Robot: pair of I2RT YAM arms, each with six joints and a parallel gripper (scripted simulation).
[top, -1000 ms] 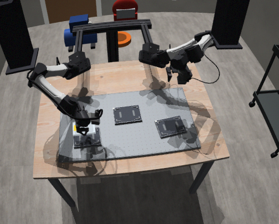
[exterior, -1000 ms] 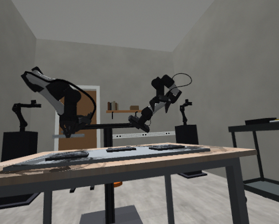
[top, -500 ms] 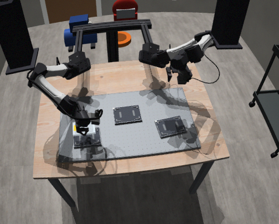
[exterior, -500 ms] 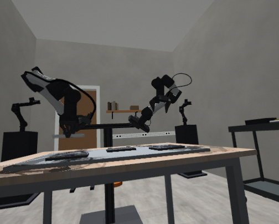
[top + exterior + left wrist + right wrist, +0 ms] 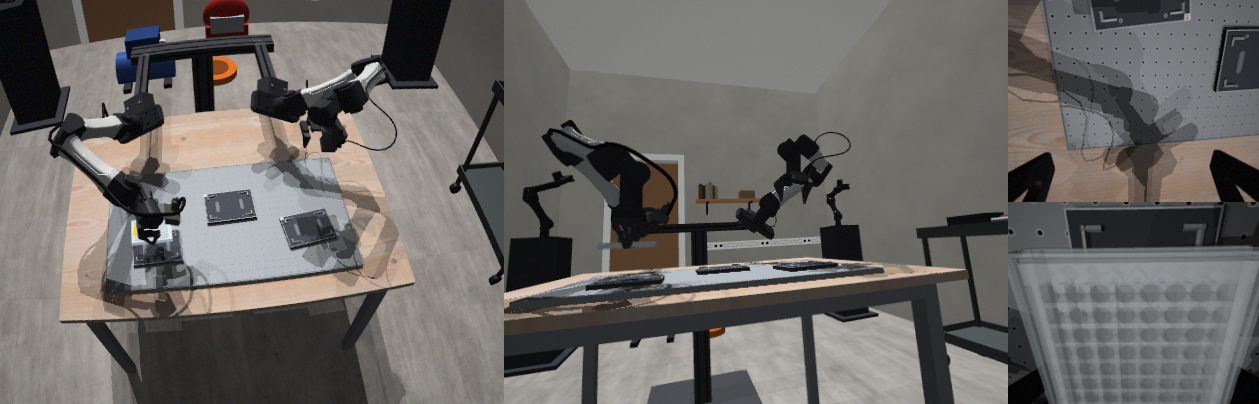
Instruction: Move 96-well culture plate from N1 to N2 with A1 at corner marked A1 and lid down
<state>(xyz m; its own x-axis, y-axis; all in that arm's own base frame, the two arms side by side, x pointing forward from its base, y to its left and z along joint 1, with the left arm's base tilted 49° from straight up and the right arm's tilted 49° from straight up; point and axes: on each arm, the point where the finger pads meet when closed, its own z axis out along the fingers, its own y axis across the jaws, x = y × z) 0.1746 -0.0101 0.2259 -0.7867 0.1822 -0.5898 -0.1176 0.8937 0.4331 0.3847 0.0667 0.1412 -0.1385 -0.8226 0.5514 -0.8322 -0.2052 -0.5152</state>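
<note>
Now: the plate nest 26 cm to the left of my right hand, 12 cm behind it and 9 cm below it. Round my right hand: 96-well culture plate (right at my right hand); then nest N2 (50 cm to the left, 9 cm below, 1 cm ahead); then nest N1 (9 cm below).
</note>
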